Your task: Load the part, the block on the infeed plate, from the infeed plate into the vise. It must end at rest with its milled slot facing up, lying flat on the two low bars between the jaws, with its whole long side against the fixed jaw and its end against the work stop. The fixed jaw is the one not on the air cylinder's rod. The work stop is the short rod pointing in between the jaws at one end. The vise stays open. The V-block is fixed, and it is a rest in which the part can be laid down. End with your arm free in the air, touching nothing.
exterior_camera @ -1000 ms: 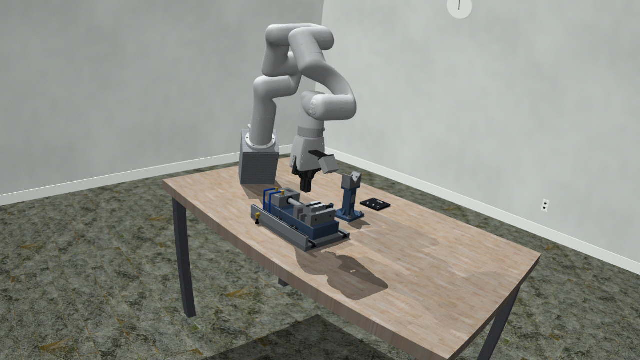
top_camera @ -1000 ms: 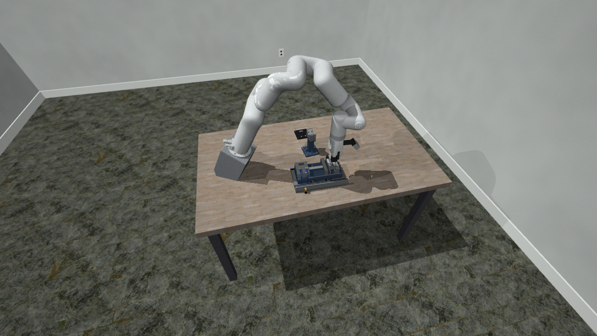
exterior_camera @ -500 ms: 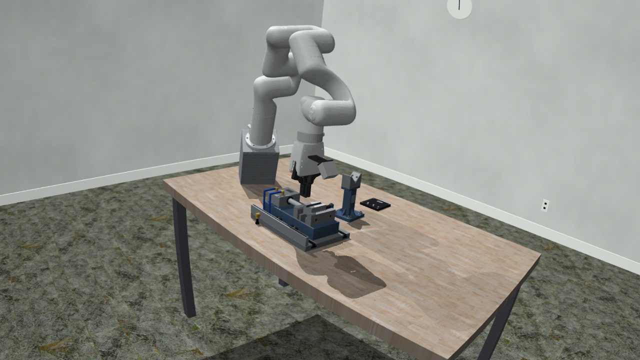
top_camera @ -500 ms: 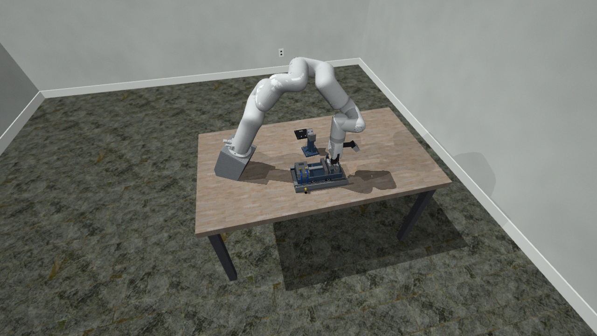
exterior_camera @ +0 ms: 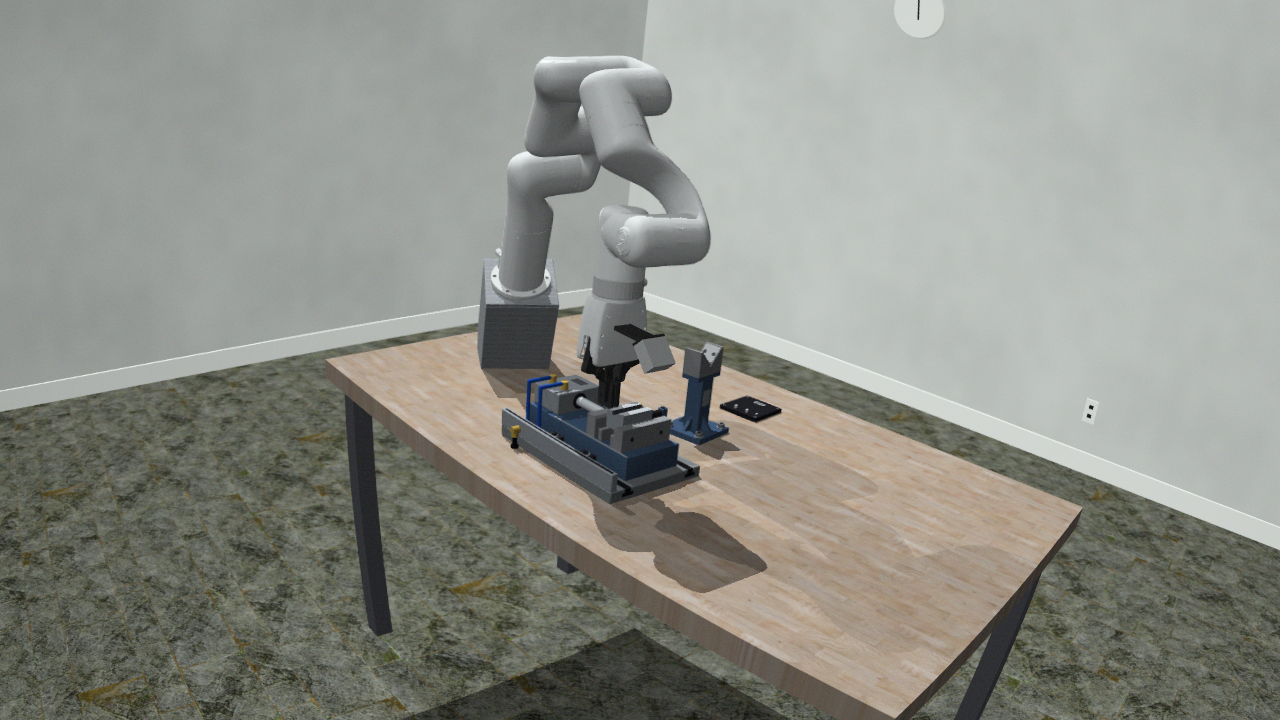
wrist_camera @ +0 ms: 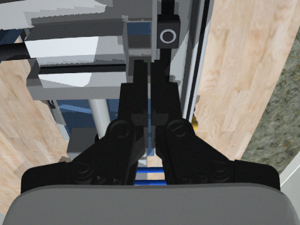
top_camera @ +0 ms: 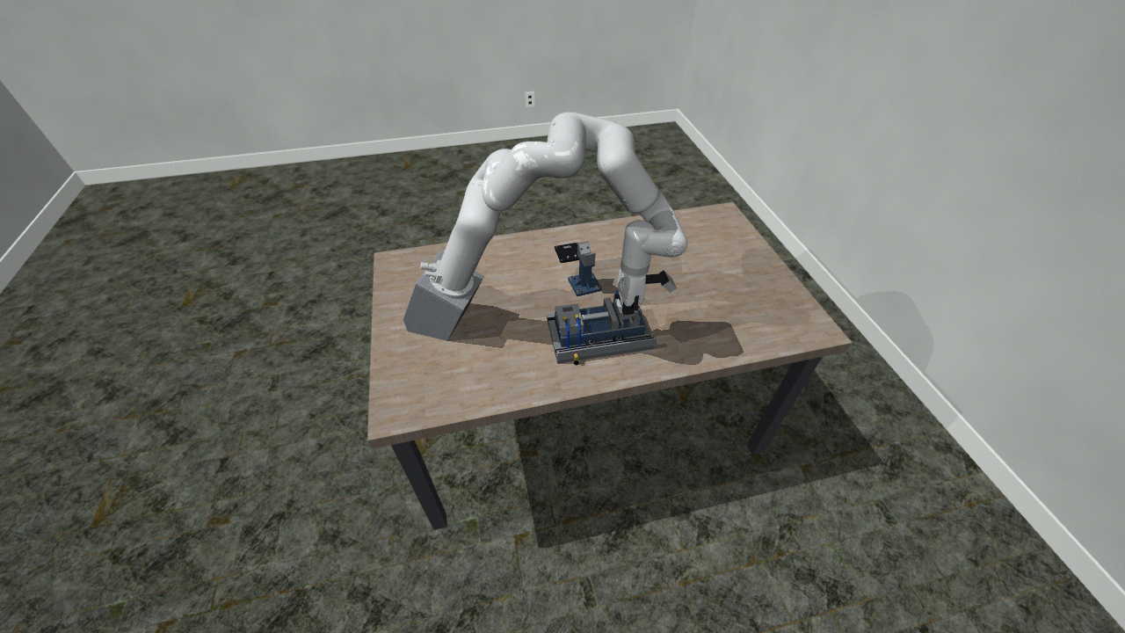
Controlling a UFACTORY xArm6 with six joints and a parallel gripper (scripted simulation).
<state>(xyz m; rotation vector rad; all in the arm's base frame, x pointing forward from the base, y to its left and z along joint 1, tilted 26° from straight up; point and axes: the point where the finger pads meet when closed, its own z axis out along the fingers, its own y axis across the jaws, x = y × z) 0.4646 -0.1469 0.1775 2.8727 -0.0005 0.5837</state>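
My hand is 4 cm to the right of the grey block and 4 cm above it. Also, from my hand: dark work stop rod (1 cm ahead, 9 cm to the left, 5 cm below); then fixed jaw (3 cm ahead, 5 cm to the left, 7 cm below); then moving jaw (3 cm behind, 5 cm to the left, 7 cm below).
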